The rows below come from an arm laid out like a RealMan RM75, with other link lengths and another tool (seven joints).
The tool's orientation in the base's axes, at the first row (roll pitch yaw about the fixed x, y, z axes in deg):
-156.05, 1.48, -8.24
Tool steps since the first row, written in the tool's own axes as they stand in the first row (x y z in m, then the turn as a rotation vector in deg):
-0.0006, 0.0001, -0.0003, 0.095, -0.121, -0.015
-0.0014, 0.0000, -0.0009, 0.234, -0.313, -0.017
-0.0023, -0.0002, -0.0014, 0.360, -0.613, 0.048
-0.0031, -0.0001, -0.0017, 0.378, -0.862, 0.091
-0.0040, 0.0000, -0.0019, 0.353, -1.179, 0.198
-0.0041, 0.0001, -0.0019, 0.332, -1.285, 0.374
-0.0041, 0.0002, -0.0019, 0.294, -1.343, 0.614
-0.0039, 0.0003, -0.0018, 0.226, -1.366, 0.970
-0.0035, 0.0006, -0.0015, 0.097, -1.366, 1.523
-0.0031, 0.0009, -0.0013, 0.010, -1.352, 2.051
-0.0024, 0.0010, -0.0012, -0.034, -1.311, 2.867
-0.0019, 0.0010, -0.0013, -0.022, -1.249, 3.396
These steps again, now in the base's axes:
-0.0006, -0.0001, 0.0002, 0.111, 0.090, 0.060
-0.0014, -0.0002, 0.0009, 0.275, 0.242, 0.137
-0.0023, -0.0001, 0.0014, 0.444, 0.521, 0.196
-0.0031, -0.0002, 0.0017, 0.499, 0.761, 0.257
-0.0040, -0.0002, 0.0018, 0.523, 1.094, 0.288
-0.0041, -0.0003, 0.0018, 0.523, 1.264, 0.171
-0.0042, -0.0004, 0.0018, 0.502, 1.419, -0.024
-0.0040, -0.0004, 0.0016, 0.450, 1.594, -0.338
-0.0036, -0.0006, 0.0012, 0.342, 1.837, -0.840
-0.0032, -0.0009, 0.0009, 0.272, 2.050, -1.325
-0.0026, -0.0010, 0.0008, 0.252, 2.350, -2.086
-0.0021, -0.0012, 0.0008, 0.273, 2.507, -2.595

